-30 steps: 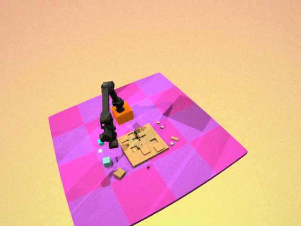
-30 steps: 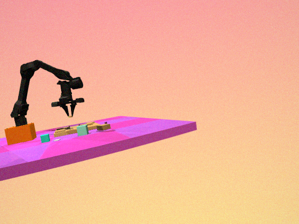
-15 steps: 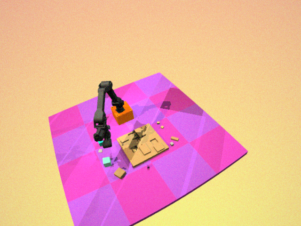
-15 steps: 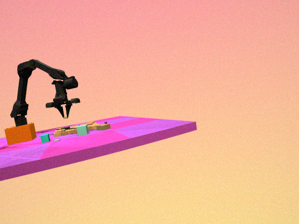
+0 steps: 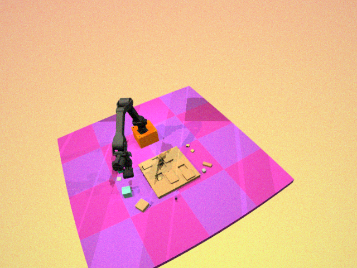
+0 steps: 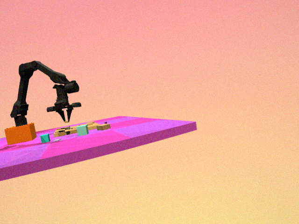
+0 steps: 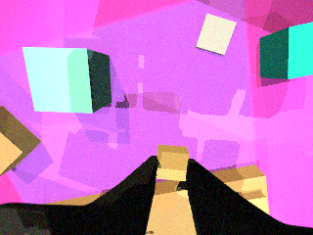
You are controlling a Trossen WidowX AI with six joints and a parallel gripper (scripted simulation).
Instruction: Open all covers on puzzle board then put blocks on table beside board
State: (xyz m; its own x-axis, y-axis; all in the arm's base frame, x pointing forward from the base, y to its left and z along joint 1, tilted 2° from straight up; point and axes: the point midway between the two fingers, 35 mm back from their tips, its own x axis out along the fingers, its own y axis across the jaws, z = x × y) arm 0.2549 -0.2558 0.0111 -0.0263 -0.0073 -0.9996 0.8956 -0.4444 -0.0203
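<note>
The teal cube is 13 cm behind my gripper tip, 6 cm below it and 3 cm to the right of it. From my gripper tip the other things lie so: tiny dark piece: 28 cm ahead, 12 cm to the left, 7 cm below; brown block: 19 cm ahead, 7 cm below, 6 cm to the right.
</note>
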